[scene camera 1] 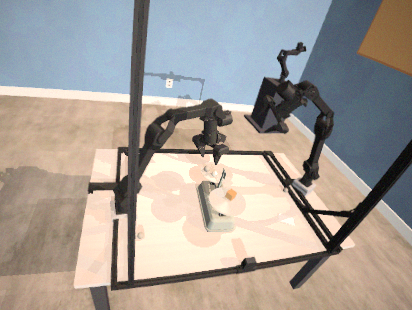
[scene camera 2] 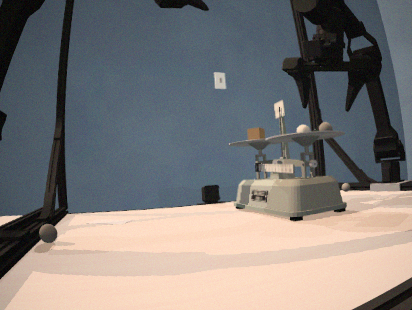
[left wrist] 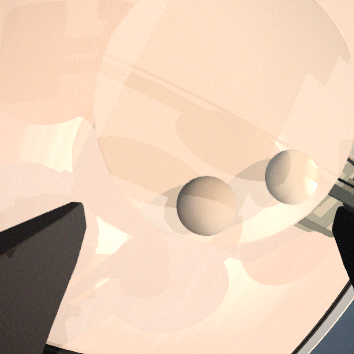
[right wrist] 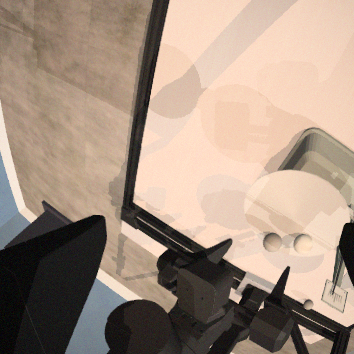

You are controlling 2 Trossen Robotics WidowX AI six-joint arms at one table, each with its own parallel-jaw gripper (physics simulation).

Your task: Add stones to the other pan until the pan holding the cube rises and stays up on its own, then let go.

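Pixels of known places: left gripper, fingertip midpoint: (scene camera 1: 209,161) (scene camera 2: 325,109) (left wrist: 215,218) (right wrist: 258,253); right gripper, fingertip midpoint: (scene camera 1: 260,124) (right wrist: 230,233); left arm's base, link origin: (scene camera 1: 123,208) (scene camera 2: 391,182) (right wrist: 254,293); right arm's base, link origin: (scene camera 1: 305,182).
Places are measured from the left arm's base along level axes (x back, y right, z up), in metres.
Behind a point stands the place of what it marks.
The balance (scene camera 1: 220,225) {x -0.373, y 0.182, z 0.018 m} (scene camera 2: 312,198) {x -0.449, y -0.069, z 0.012 m} stands mid-table. An orange-brown cube (scene camera 1: 231,194) {x -0.399, y 0.145, z 0.163 m} (scene camera 2: 256,133) {x -0.417, y 0.121, z 0.151 m} sits on one pan (scene camera 1: 217,201) {x -0.344, y 0.146, z 0.135 m} (scene camera 2: 240,143) {x -0.439, y 0.157, z 0.133 m}, which looks slightly lower than the other in scene camera 2. A grey stone (scene camera 2: 325,126) {x -0.384, y -0.058, z 0.140 m} (left wrist: 206,205) {x -0.378, y -0.055, z 0.148 m} (right wrist: 272,242) {x -0.384, y -0.050, z 0.145 m} and a pale stone (scene camera 2: 303,129) {x -0.408, y -0.020, z 0.139 m} (left wrist: 291,176) {x -0.400, y -0.019, z 0.147 m} (right wrist: 303,243) {x -0.409, y -0.012, z 0.145 m} rest on the other pan (scene camera 2: 286,137) {x -0.468, y -0.033, z 0.121 m} (left wrist: 215,60) {x -0.439, y -0.063, z 0.122 m} (right wrist: 300,200) {x -0.454, y -0.043, z 0.122 m}. My left gripper (scene camera 1: 209,158) {x -0.383, y -0.061, z 0.172 m} (scene camera 2: 326,108) {x -0.383, y -0.061, z 0.172 m} (right wrist: 258,253) {x -0.383, y -0.061, z 0.172 m} is open and empty above the stones' pan. My right gripper is open and empty, raised away from the balance.
One loose stone (scene camera 1: 140,235) {x -0.047, y 0.150, z 0.003 m} (scene camera 2: 346,186) {x -0.059, y 0.133, z -0.004 m} (right wrist: 308,304) {x -0.061, y 0.140, z 0.000 m} lies near the left arm's base. Another loose stone (scene camera 1: 285,189) {x -0.853, y 0.031, z 0.002 m} (scene camera 2: 48,233) {x -0.859, y 0.015, z -0.006 m} lies near the right arm's side. The balance's upright scale plate (scene camera 2: 279,109) {x -0.404, y 0.048, z 0.193 m} (right wrist: 334,296) {x -0.399, y 0.055, z 0.196 m} stands beside the pans. A dark frame (scene camera 1: 190,276) {x -0.194, y 0.337, z -0.023 m} borders the table.
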